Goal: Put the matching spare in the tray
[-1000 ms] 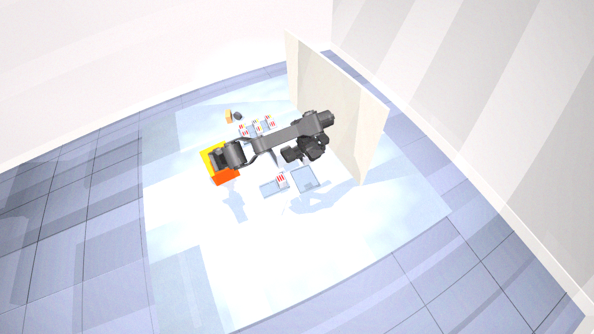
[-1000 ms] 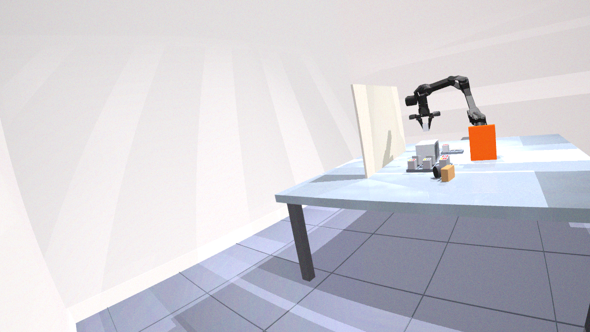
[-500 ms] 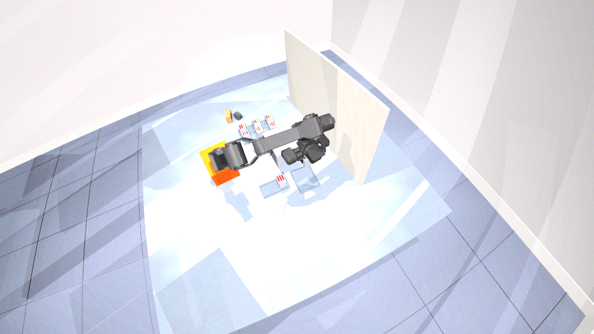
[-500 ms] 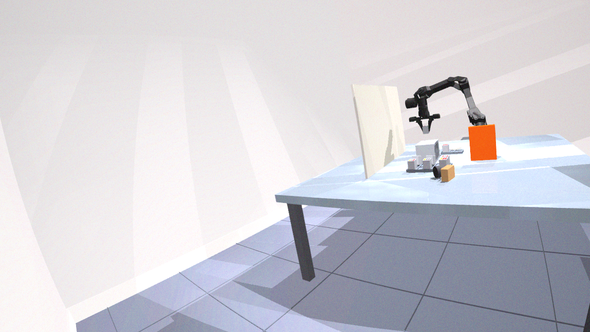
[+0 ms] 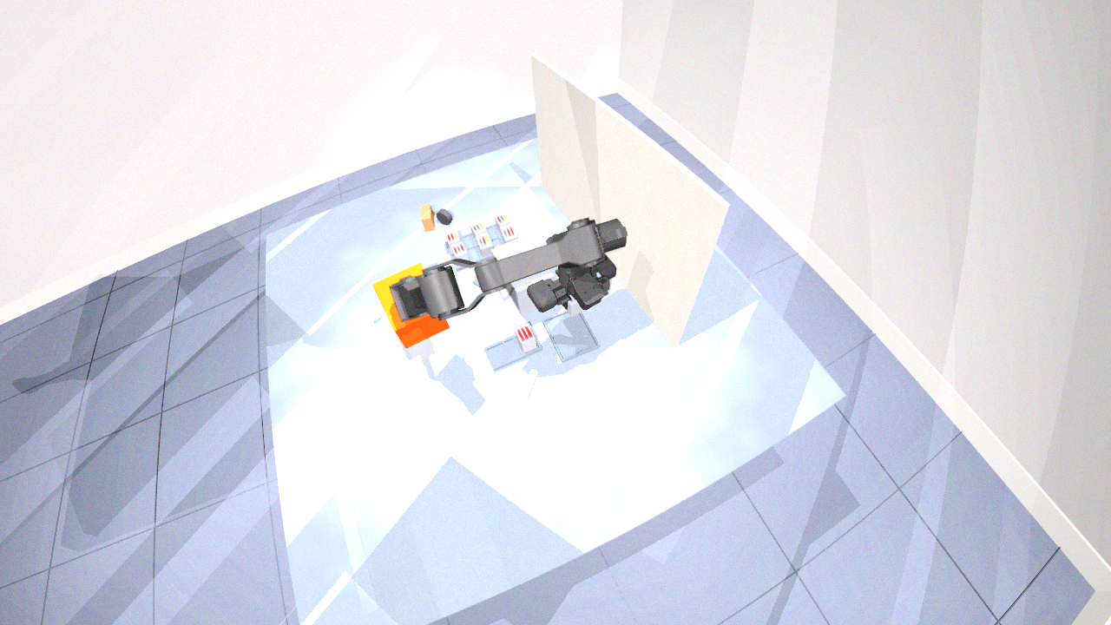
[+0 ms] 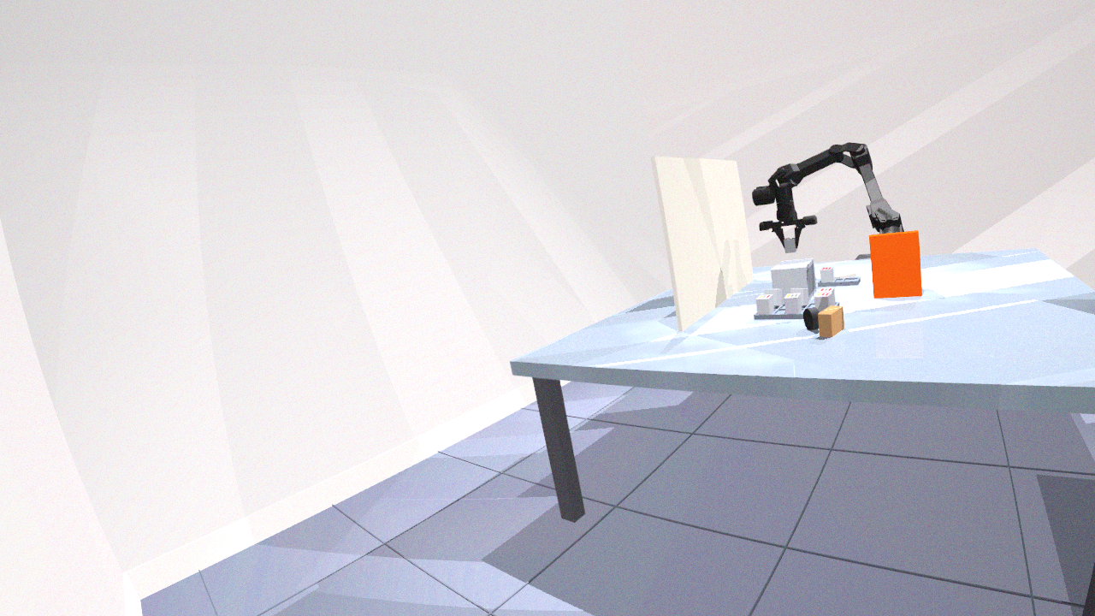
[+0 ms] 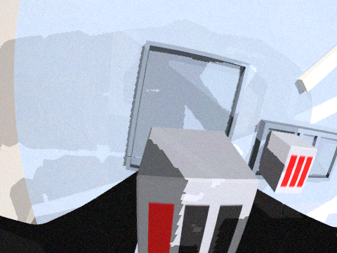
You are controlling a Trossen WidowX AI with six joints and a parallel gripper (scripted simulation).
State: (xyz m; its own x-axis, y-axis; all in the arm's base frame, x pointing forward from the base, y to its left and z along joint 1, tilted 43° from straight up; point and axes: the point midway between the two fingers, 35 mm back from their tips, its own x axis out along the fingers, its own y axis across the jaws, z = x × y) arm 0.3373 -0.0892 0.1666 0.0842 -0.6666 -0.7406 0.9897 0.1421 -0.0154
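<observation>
My gripper tip is 10 mm past the flat grey tray and 120 mm above it. Also, from my gripper tip: low rack 150 mm behind, 20 mm to the left, 110 mm below; white mounted unit 60 mm behind, 200 mm to the left, 70 mm below; tall cream board 180 mm ahead, 210 mm to the left, 100 mm above.
</observation>
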